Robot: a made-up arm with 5 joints.
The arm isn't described. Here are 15 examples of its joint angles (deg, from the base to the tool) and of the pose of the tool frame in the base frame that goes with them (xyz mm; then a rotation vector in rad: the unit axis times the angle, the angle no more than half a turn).
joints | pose
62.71 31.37 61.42 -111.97 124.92 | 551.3 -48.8 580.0 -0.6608 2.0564 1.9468
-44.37 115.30 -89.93 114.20 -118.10 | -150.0 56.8 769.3 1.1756 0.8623 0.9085
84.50 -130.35 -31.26 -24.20 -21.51 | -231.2 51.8 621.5 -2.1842 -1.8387 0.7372
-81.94 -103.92 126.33 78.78 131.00 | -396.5 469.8 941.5 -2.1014 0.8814 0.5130
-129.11 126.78 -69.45 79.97 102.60 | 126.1 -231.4 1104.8 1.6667 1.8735 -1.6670
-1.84 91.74 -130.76 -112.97 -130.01 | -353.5 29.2 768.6 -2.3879 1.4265 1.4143
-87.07 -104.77 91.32 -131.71 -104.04 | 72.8 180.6 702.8 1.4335 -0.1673 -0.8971
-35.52 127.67 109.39 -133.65 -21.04 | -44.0 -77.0 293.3 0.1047 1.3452 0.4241
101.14 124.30 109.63 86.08 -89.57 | -147.7 -235.7 369.4 0.9564 -1.5885 2.3542
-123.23 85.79 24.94 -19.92 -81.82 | 76.0 1.8 317.7 -1.4760 0.0707 2.0434
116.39 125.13 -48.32 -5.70 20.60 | -310.2 175.2 250.1 2.5107 1.0456 1.5310
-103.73 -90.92 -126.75 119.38 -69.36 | -25.6 247.4 409.2 -1.0031 -2.2051 1.2467
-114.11 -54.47 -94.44 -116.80 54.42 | 631.9 112.6 568.8 -1.1502 1.6413 1.3397
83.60 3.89 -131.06 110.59 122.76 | -403.1 -554.5 26.4 -1.3391 -1.3353 -0.2205
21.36 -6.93 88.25 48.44 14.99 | -382.6 -254.9 70.8 0.5770 -0.6552 -0.7985
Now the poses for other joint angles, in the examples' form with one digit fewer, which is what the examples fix.
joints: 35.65 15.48 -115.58 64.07 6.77
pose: -144 219 74 0.718 1.246 2.559
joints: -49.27 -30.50 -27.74 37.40 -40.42
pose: -169 -98 372 0.146 0.274 -1.152
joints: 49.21 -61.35 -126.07 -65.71 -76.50
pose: -180 -43 337 -0.391 -0.950 2.063
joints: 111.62 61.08 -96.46 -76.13 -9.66
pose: 204 74 635 1.569 -1.162 1.909
